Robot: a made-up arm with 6 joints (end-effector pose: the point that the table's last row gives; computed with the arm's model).
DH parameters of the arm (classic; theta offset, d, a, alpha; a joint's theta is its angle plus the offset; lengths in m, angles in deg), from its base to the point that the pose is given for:
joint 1: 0 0.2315 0 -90
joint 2: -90 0 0.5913 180
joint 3: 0 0 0 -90
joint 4: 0 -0.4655 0 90
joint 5: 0 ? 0 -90
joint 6: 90 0 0 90
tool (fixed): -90 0 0 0
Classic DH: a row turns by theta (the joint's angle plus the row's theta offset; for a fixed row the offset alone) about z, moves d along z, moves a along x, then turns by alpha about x.
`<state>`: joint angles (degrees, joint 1 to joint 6).
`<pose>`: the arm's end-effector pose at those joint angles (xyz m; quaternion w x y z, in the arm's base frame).
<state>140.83 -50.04 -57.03 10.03 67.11 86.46</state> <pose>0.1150 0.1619 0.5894 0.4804 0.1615 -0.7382 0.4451</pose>
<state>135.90 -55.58 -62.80 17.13 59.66 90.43</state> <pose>0.1471 0.1252 0.5660 0.4353 0.0700 -0.8021 0.4027</pose>
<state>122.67 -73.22 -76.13 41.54 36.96 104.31</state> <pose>0.1778 0.0018 0.5118 0.2614 -0.2056 -0.9253 0.1822</pose>
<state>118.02 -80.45 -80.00 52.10 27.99 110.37</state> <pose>0.1649 -0.0469 0.4920 0.1799 -0.3119 -0.9308 0.0635</pose>
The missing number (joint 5, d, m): 0.2012
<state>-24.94 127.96 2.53 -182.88 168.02 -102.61</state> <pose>0.2702 0.0959 -0.5174 0.5471 -0.6192 -0.2956 -0.4795</pose>
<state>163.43 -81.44 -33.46 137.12 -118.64 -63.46</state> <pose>0.3172 -0.2482 0.7570 0.9329 0.3125 0.0198 0.1781</pose>
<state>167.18 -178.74 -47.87 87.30 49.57 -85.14</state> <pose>0.4600 -0.0950 -0.1392 0.1180 -0.7886 0.4786 -0.3677</pose>
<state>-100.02 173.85 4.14 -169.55 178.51 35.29</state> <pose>0.2646 0.3606 -0.4036 0.2136 0.6057 -0.7600 -0.0998</pose>
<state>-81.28 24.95 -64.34 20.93 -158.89 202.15</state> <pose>-0.1362 -0.3518 0.3030 0.5028 0.3966 -0.4125 0.6479</pose>
